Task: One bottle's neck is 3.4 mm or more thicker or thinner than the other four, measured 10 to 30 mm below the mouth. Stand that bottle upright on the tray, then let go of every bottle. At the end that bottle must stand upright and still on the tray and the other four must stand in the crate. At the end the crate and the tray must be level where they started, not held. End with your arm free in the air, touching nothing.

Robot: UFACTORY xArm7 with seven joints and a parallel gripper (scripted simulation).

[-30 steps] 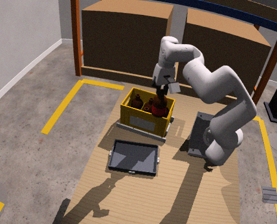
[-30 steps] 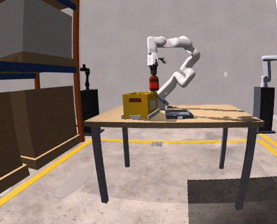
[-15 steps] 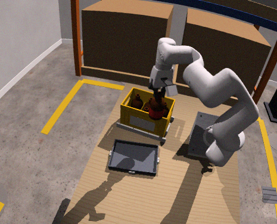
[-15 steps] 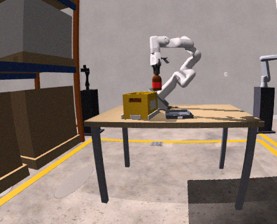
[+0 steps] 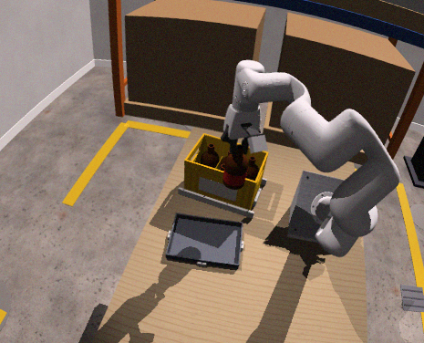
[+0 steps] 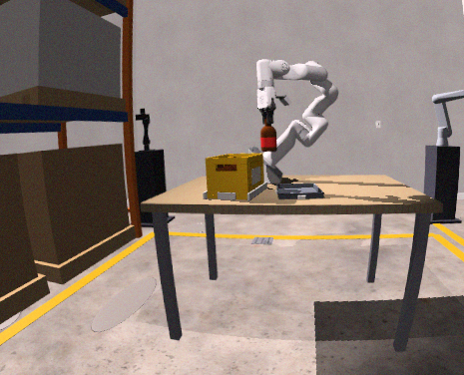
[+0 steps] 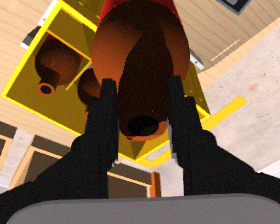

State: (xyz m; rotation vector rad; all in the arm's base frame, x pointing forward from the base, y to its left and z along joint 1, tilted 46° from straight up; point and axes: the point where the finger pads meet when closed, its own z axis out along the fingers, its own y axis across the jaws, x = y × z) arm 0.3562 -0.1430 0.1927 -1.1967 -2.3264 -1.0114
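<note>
Right now my hand is 50 mm short of the dark grey tray, 130 mm to the right of it and 320 mm above it. Round my hand: yellow crate 40 mm ahead, 150 mm to the right, 250 mm below.
</note>
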